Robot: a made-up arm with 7 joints.
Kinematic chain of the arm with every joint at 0, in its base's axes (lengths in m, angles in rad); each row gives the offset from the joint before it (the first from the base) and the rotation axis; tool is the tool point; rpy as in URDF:
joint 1: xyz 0 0 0.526 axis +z
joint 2: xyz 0 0 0 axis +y
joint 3: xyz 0 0 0.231 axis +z
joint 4: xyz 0.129 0 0 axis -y
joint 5: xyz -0.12 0 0.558 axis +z
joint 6: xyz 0 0 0 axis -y
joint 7: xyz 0.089 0 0 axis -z
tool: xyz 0 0 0 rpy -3.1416 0 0
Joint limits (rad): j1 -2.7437..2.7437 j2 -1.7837..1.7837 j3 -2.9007..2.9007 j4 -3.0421..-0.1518 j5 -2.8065..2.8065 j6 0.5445..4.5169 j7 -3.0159..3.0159
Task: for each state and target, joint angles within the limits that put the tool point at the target. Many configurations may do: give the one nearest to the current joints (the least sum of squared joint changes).
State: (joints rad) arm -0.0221 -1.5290 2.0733 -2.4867 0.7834 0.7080 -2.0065
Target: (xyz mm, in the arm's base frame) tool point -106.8 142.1 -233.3
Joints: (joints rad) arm 0.0582 -1.6670 2.8890 -1.8012 0.8957 0.9005 -2.0065
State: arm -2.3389 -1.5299 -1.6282 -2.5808 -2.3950 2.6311 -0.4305
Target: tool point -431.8 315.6 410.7
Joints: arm -2.6469 -1.3874 -1.8265 -2.5990 -2.4343 2.7308 -0.4305
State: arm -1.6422 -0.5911 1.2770 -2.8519 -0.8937 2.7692 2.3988
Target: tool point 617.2 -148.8 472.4
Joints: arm -1.5281 -0.6205 1.2899 -2.5138 -0.8569 2.7576 2.3988
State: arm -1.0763 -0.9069 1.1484 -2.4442 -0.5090 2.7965 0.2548
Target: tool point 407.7 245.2 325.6
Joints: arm -0.5821 -0.7457 1.4129 -2.9474 -0.6327 3.0585 0.2548
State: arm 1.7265 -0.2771 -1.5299 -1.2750 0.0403 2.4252 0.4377
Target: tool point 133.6 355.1 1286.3
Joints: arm 2.0653 0.2129 -1.2983 -0.6524 -0.0318 3.2169 0.4377
